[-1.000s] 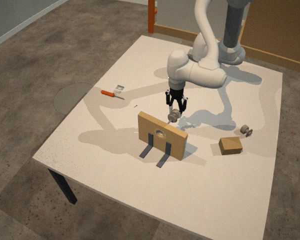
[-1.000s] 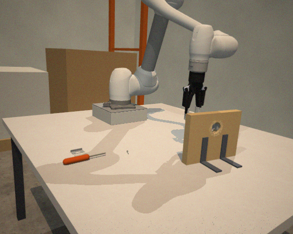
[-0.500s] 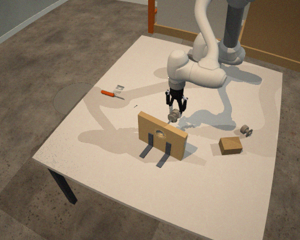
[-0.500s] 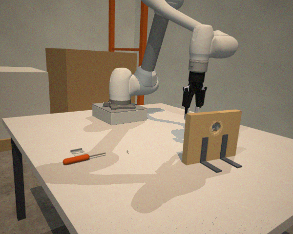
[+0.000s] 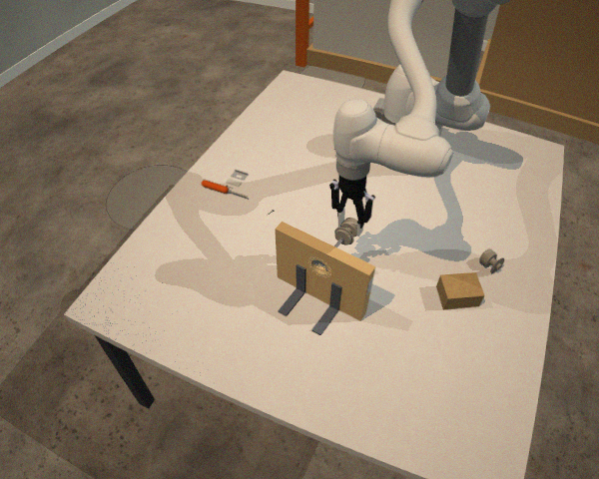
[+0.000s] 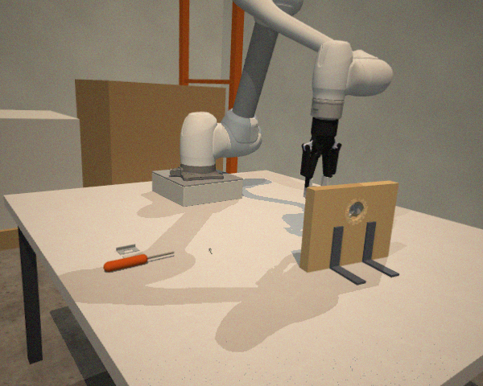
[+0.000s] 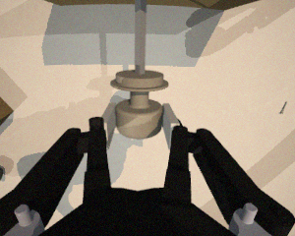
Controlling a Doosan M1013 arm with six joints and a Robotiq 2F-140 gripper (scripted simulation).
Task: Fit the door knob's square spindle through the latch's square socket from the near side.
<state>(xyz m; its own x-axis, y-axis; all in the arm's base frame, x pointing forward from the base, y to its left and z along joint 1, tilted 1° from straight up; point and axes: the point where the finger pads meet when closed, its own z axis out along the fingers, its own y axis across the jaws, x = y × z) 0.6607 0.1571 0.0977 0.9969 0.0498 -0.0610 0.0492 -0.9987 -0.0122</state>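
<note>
The latch socket is 16 cm ahead of my hand, 1 cm to the left of it and 3 cm below it. The rest, counted from my hand: door knob 3 cm ahead, 3 cm below; tiny screw 3 cm behind, 33 cm to the right, 18 cm below; wooden panel 16 cm ahead, 1 cm to the left, 5 cm below.
</note>
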